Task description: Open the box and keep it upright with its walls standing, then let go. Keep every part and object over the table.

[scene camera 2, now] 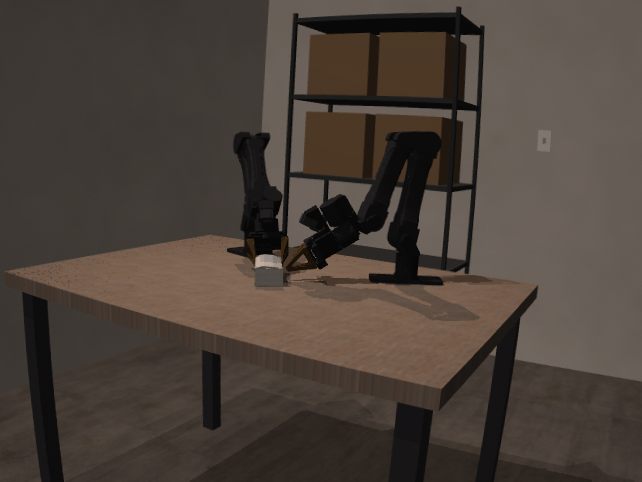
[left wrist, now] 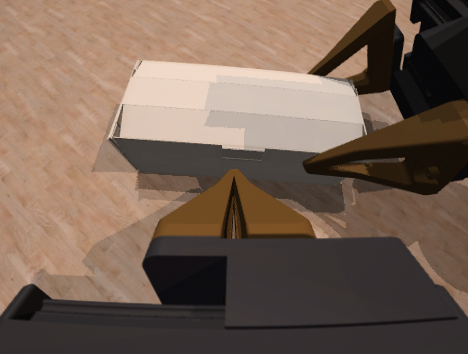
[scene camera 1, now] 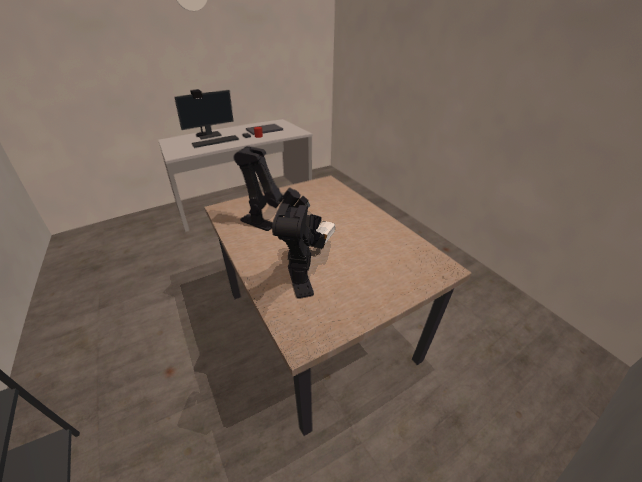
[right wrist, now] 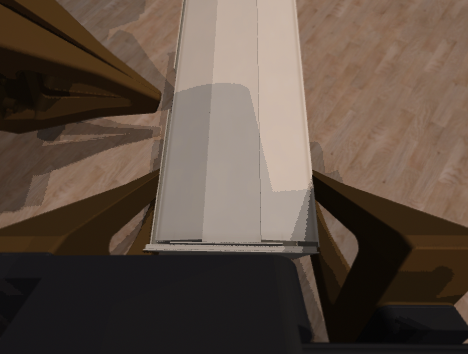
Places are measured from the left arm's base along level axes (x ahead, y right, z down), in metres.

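Where they show: left gripper, between the fingertips: [scene camera 2: 286, 269] [left wrist: 233, 177] [right wrist: 159, 102]; right gripper, between the fingertips: [left wrist: 298, 127] [right wrist: 234, 177]; left arm's base, origin of its link: [scene camera 2: 405, 281] [scene camera 1: 257, 223]; right arm's base, origin of its link: [scene camera 1: 300, 280].
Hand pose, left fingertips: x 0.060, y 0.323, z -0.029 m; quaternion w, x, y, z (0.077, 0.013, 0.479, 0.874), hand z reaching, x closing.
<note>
Things, the pixels of their centre, and the offset from my left fingertips. "spot": a spot on its surface instead. Level surfaces: height alone.
- long white box, middle of its body: [right wrist: 236, 112] [left wrist: 242, 125] [scene camera 2: 268, 270] [scene camera 1: 322, 234] dy +0.047, dx +0.000, dz +0.005 m
- small tab, a spot on its surface: [left wrist: 243, 153] spot: dy +0.016, dx -0.004, dz -0.006 m
- wooden table, height of its surface: dz +0.029 m
A long white box [scene camera 1: 326, 229] [scene camera 2: 269, 274] [left wrist: 240, 107] [right wrist: 230, 150] lies closed on the table, its creased lid slightly arched. A small tab [left wrist: 243, 153] shows at the front edge of the lid in the left wrist view. My right gripper [scene camera 2: 268, 259] [right wrist: 234, 177] is shut on one end of the box, a finger on each long side. My left gripper [left wrist: 233, 177] [scene camera 2: 288, 268] is shut and empty, its tips beside the long front wall near the tab. In scene camera 1, the arm hides part of the box.
The wooden table [scene camera 1: 383, 259] [scene camera 2: 337, 316] bears both arms. A white desk [scene camera 1: 181, 149] with a monitor [scene camera 1: 205, 109] and a red cup [scene camera 1: 258, 132] stands behind it. A shelf rack [scene camera 2: 289, 129] with brown cartons [scene camera 2: 339, 64] stands behind the arms in scene camera 2.
</note>
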